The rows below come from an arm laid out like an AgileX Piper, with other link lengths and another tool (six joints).
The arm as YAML. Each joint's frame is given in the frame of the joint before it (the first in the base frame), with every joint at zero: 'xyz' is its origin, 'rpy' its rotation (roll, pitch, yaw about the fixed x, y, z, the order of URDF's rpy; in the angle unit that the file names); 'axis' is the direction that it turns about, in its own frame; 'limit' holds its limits. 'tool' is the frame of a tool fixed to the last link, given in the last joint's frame.
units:
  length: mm
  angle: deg
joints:
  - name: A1
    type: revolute
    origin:
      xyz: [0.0, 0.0, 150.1]
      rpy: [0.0, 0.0, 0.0]
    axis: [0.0, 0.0, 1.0]
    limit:
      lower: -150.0
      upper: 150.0
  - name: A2
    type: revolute
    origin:
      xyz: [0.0, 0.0, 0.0]
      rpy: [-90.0, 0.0, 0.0]
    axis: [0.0, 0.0, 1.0]
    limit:
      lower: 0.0
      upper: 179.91
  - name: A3
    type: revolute
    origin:
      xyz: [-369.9, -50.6, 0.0]
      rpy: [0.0, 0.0, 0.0]
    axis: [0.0, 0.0, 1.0]
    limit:
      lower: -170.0
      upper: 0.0
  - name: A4
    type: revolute
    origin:
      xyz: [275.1, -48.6, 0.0]
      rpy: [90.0, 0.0, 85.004]
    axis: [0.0, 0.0, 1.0]
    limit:
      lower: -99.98
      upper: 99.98
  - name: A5
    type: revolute
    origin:
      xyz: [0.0, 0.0, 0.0]
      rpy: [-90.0, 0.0, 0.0]
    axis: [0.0, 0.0, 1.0]
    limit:
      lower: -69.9
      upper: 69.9
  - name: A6
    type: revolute
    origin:
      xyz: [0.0, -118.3, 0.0]
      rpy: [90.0, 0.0, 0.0]
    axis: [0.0, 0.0, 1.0]
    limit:
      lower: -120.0
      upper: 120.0
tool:
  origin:
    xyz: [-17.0, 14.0, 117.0]
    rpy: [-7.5, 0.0, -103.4]
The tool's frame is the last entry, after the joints.
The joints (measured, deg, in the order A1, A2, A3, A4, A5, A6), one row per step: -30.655 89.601 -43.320 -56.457 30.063 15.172; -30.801 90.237 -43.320 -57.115 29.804 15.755; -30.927 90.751 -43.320 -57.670 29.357 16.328; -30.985 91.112 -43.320 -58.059 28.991 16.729; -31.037 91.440 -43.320 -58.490 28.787 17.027; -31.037 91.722 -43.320 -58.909 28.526 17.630; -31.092 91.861 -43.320 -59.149 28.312 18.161; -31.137 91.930 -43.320 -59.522 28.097 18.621; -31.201 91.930 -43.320 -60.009 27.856 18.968; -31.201 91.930 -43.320 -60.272 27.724 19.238
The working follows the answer.
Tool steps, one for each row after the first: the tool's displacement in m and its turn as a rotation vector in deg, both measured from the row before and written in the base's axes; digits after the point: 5 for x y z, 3 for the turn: 0.00074 -0.00155 -0.00346 0.063 0.254 -0.002; 0.00149 -0.00100 -0.00270 0.111 -0.026 0.078; 0.00138 -0.00044 -0.00190 0.095 -0.056 0.120; 0.00076 -0.00065 -0.00172 0.001 0.114 0.135; 0.00128 -0.00032 -0.00134 0.060 -0.153 -0.022; 0.00076 -0.00041 -0.00056 0.076 -0.265 -0.172; 0.00083 -0.00050 0.00004 -0.054 -0.233 -0.014; 0.00084 -0.00067 0.00061 -0.173 -0.202 0.152; 0.00064 -0.00018 0.00035 -0.075 -0.159 0.054
Tool pose at each row, in the base's axes (x y z in m, rotation vector in deg; rounded; the steps above come from the unrounded poses): 0.29726 -0.26774 0.16670 114.103 -94.818 37.227; 0.29801 -0.26929 0.16324 114.148 -94.711 36.903; 0.29950 -0.27029 0.16054 114.300 -94.727 36.881; 0.30088 -0.27073 0.15864 114.480 -94.713 36.919; 0.30164 -0.27137 0.15691 114.610 -94.526 36.842; 0.30292 -0.27170 0.15557 114.629 -94.673 36.961; 0.30368 -0.27211 0.15501 114.516 -95.029 37.138; 0.30450 -0.27261 0.15505 114.463 -95.142 37.428; 0.30534 -0.27328 0.15566 114.486 -95.011 37.826; 0.30598 -0.27347 0.15600 114.483 -95.006 38.074

